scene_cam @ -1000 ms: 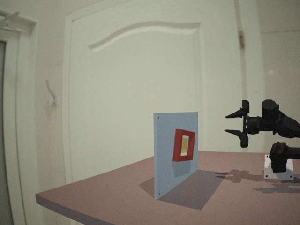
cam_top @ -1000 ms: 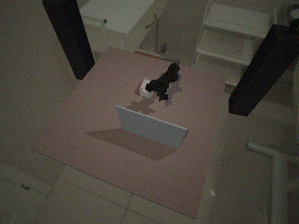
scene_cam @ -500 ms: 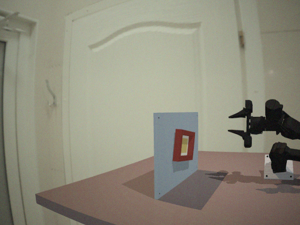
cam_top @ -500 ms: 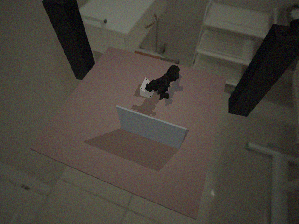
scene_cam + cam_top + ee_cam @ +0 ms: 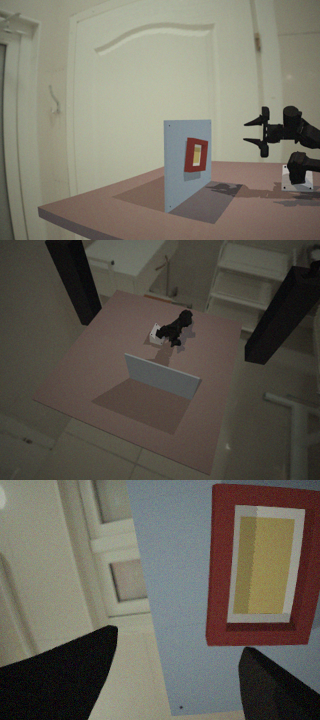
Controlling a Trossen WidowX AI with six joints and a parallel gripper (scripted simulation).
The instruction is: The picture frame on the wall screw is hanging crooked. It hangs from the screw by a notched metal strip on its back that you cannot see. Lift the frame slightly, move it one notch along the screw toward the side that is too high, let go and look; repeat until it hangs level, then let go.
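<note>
My gripper tip is now 190 mm short of the red picture frame and 90 mm above it. From my gripper tip the other things lie so: wall panel (200 mm ahead, 110 mm below, 20 mm to the right).
</note>
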